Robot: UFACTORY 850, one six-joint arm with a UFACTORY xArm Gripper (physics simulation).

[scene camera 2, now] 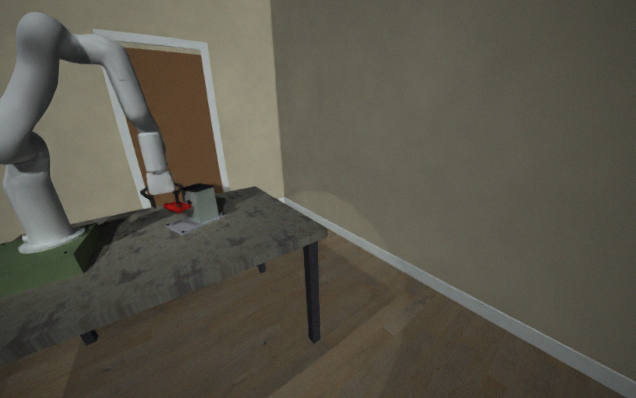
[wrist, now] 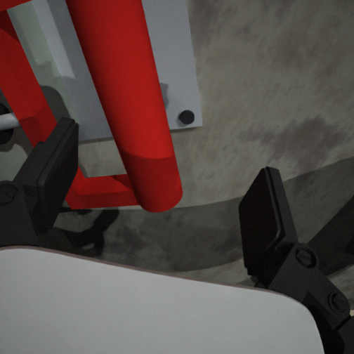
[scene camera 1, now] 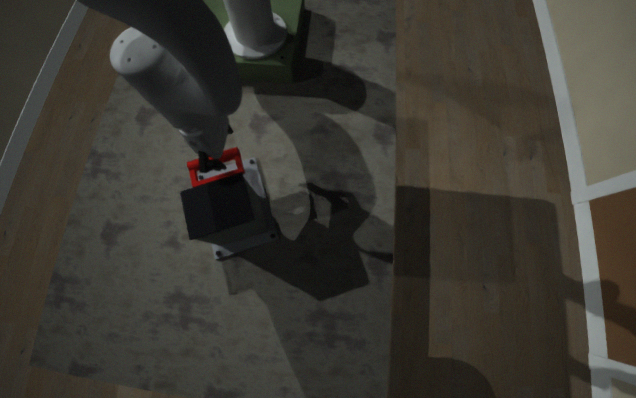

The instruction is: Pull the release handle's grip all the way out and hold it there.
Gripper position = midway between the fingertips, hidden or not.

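My gripper (scene camera 1: 223, 149), (scene camera 2: 166, 205) and (wrist: 166, 165), is visible.
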